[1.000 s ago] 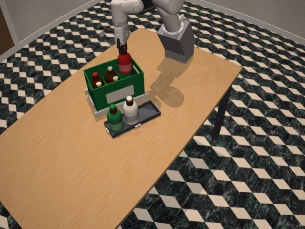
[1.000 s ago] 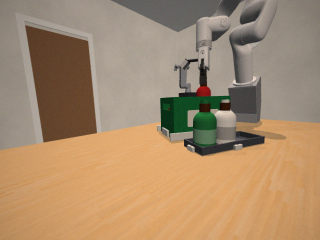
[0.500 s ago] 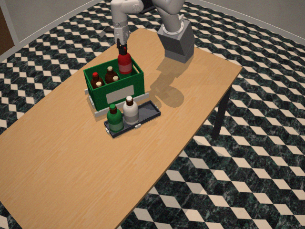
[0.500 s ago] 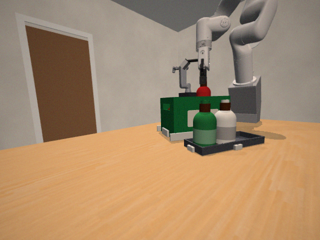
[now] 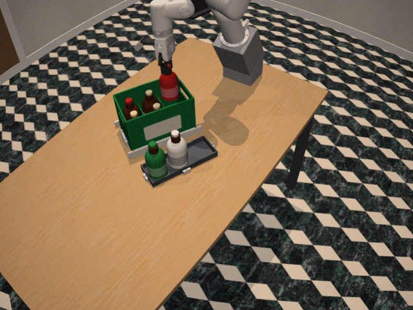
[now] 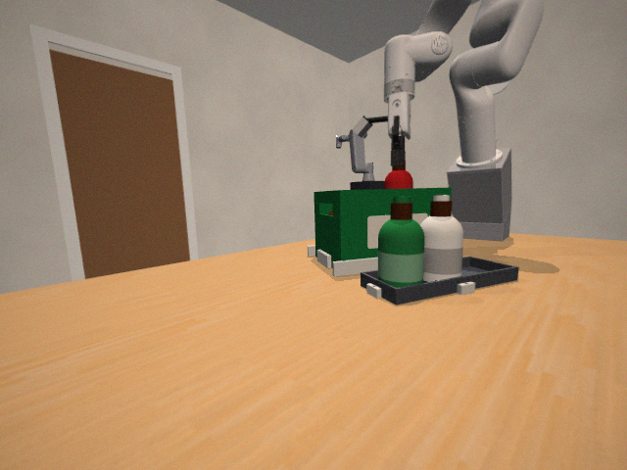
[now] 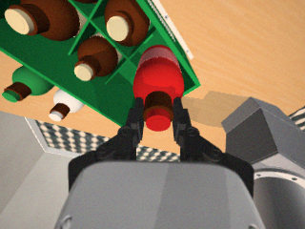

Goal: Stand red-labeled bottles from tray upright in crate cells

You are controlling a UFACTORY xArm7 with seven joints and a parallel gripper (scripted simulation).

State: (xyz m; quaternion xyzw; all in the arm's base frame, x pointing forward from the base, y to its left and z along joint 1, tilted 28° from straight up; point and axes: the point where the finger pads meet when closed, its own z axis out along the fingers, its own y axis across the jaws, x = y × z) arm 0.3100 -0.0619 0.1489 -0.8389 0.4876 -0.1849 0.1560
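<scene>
My hand is 70 mm above the red-labeled bottle. From my hand the other things lie so: green crate (100 mm ahead, 10 mm to the left, 170 mm below); then green bottle (250 mm ahead, 200 mm to the left, 170 mm below); then white bottle (160 mm ahead, 210 mm to the left, 170 mm below).
</scene>
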